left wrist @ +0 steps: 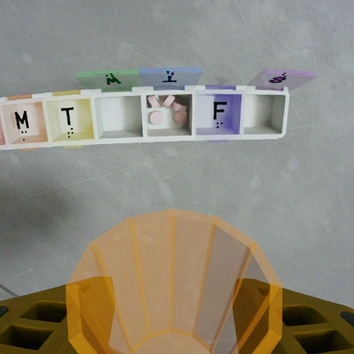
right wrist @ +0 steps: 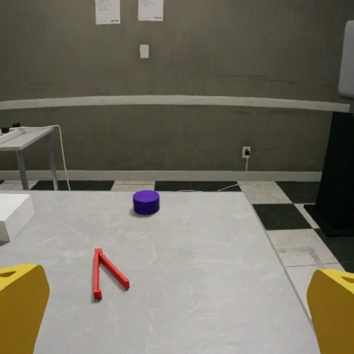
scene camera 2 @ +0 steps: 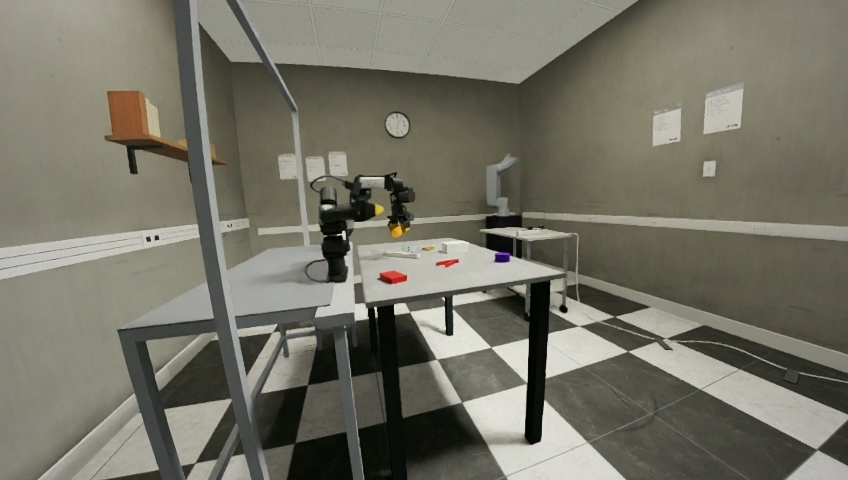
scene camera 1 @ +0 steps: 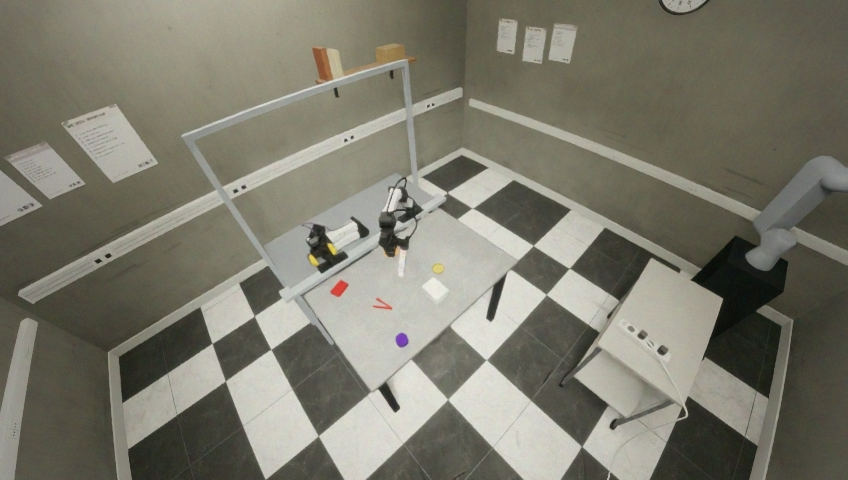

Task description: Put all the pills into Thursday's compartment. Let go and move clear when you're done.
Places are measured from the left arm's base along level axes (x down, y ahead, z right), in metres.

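Where they show: left gripper, between the fingertips: (scene camera 2: pixel 400 234) (scene camera 1: pixel 392 254); right gripper, between the fingertips: (scene camera 2: pixel 382 209) (scene camera 1: pixel 326 259); left arm's base, origin of its link: (scene camera 1: pixel 410 214); right arm's base, origin of its link: (scene camera 2: pixel 338 275) (scene camera 1: pixel 332 262).
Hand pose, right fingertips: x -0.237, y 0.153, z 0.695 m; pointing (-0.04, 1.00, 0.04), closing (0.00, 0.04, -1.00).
Things, the pixels of their top centre, and the offset from my right fingertips.
- white pill organizer, centre of its top: (scene camera 2: pixel 401 246) (scene camera 1: pixel 402 257) dx +0.199, dy +0.136, dz -0.380 m
- white box, centre of its top: (scene camera 2: pixel 454 242) (scene camera 1: pixel 435 288) dx +0.204, dy +0.427, dz -0.372 m
- yellow disc, centre of its top: (scene camera 1: pixel 438 267) dx +0.242, dy +0.317, dz -0.502 m
- red block, centre of its top: (scene camera 2: pixel 392 274) (scene camera 1: pixel 339 287) dx +0.234, dy +0.021, dz +0.009 m
- red V-shaped piece, centre of its top: (scene camera 2: pixel 450 261) (scene camera 1: pixel 381 305) dx +0.238, dy +0.287, dz -0.099 m
- purple round piece, centre of its top: (scene camera 2: pixel 502 253) (scene camera 1: pixel 401 338) dx +0.220, dy +0.517, dz -0.056 m
The white pill organizer (scene camera 1: pixel 401 262) (scene camera 2: pixel 402 255) (left wrist: pixel 285 112) lies on the table. In the left wrist view, several pink pills (left wrist: pixel 156 118) lie in Thursday's compartment (left wrist: pixel 171 132), whose blue lid (left wrist: pixel 170 78) is open. Wednesday's compartment (left wrist: pixel 120 131) and the right-end compartment (left wrist: pixel 260 131) are open and look empty; Friday's (left wrist: pixel 218 117) is closed. My left gripper (scene camera 1: pixel 392 252) (scene camera 2: pixel 399 229) (left wrist: pixel 173 290) is shut on a translucent orange cup (left wrist: pixel 172 260), near the organizer; no pills show in its visible part. My right gripper (scene camera 1: pixel 322 255) (right wrist: pixel 178 284) is open and empty, away from the organizer.
On the table are a white box (scene camera 1: pixel 435 289) (scene camera 2: pixel 455 246) (right wrist: pixel 12 217), a yellow disc (scene camera 1: pixel 437 268), a red block (scene camera 1: pixel 339 288) (scene camera 2: pixel 393 277), a red V-shaped piece (scene camera 2: pixel 447 262) (right wrist: pixel 97 275) and a purple round piece (scene camera 1: pixel 401 340) (scene camera 2: pixel 502 256) (right wrist: pixel 146 202).
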